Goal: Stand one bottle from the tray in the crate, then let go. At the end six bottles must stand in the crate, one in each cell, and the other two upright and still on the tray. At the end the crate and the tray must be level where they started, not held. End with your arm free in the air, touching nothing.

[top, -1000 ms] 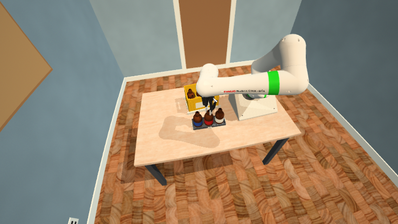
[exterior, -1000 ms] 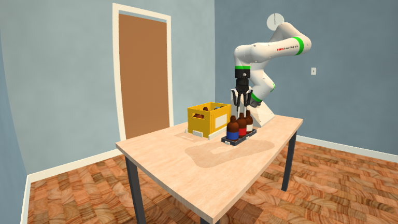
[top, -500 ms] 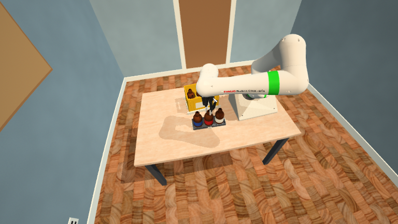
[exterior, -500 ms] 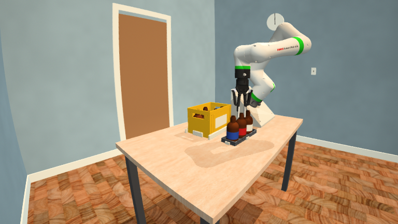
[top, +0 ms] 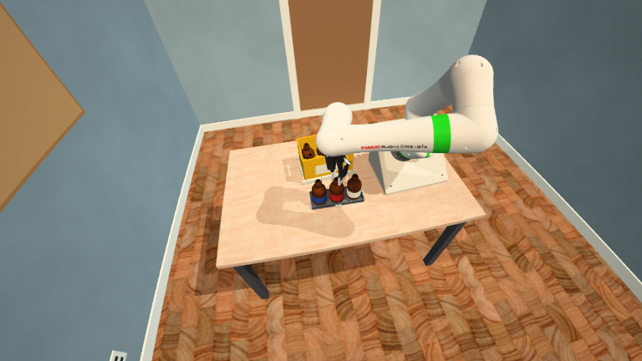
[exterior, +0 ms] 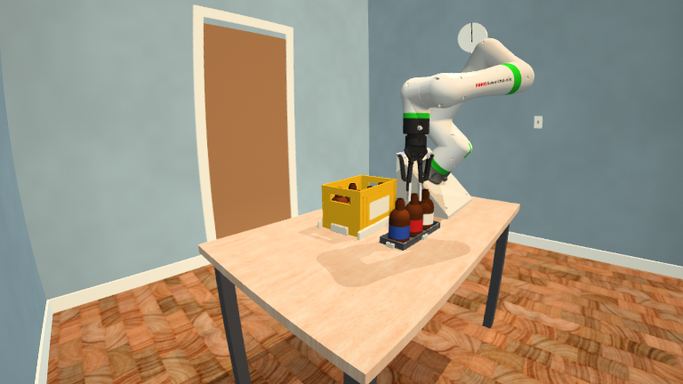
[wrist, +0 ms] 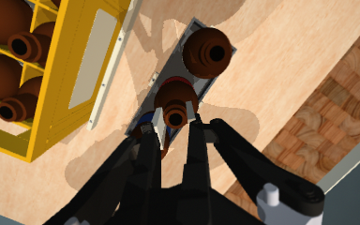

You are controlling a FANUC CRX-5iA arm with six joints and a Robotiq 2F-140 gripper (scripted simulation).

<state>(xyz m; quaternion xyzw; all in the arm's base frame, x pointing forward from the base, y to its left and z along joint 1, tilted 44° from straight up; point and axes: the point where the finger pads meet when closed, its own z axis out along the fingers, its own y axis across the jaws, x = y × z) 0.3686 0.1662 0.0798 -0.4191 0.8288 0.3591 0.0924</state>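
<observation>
My hand is 90 mm short of the blue-labelled bottle, 90 mm above it and 10 mm to the right of it. The rest, counted from my hand: yellow crate (230 mm to the right, 90 mm below, 40 mm ahead); dark tray (160 mm below).
</observation>
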